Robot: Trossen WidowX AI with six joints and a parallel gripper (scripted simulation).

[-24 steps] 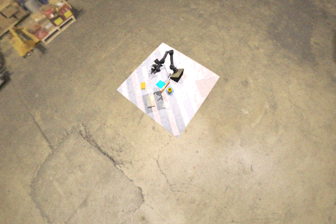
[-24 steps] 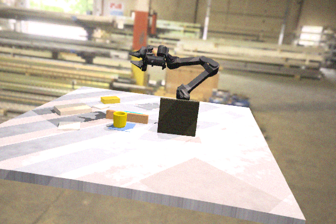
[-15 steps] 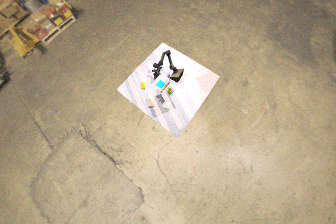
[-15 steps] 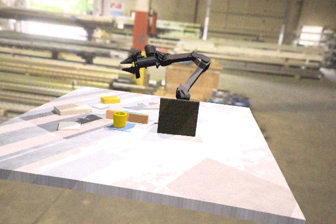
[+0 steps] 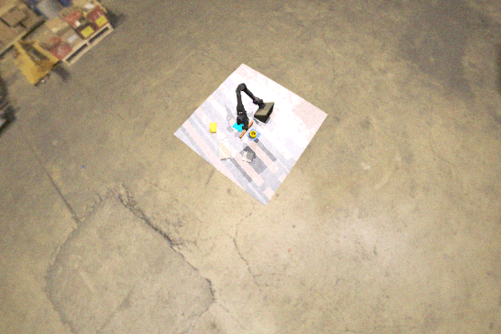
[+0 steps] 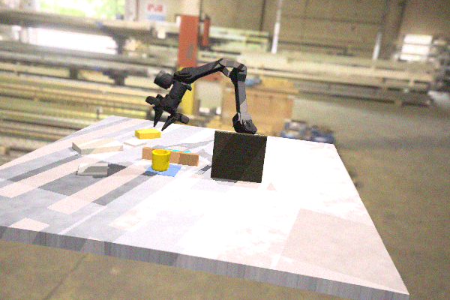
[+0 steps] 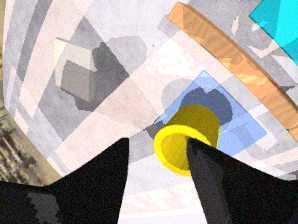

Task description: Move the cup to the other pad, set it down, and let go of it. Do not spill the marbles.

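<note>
Now: the yellow cup 40 mm behind my gripper tip, 60 mm to the left of it and 110 mm below it. Round my gripper tip: marble (20 mm behind, 80 mm to the left, 130 mm below); then blue pad (40 mm behind, 60 mm to the left, 160 mm below); then wooden bar (50 mm behind, 40 mm to the right, 130 mm below).
</note>
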